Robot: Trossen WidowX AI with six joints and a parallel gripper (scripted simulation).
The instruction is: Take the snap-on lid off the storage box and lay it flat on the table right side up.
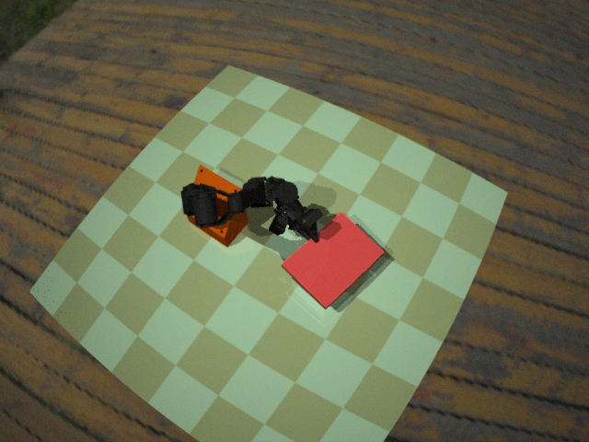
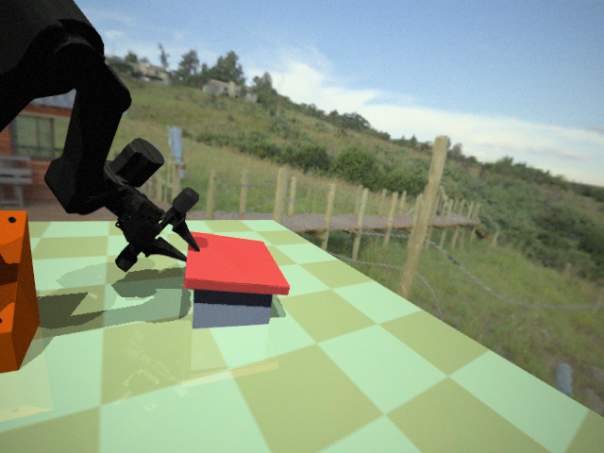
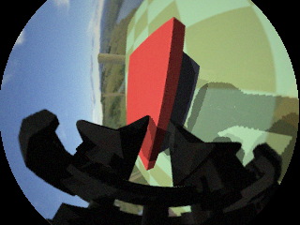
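Right now the red lid is 70 mm ahead of my gripper tip and 20 mm to the right of it. Also, from my gripper tip: grey-blue storage box 70 mm ahead, 50 mm below, 20 mm to the right.
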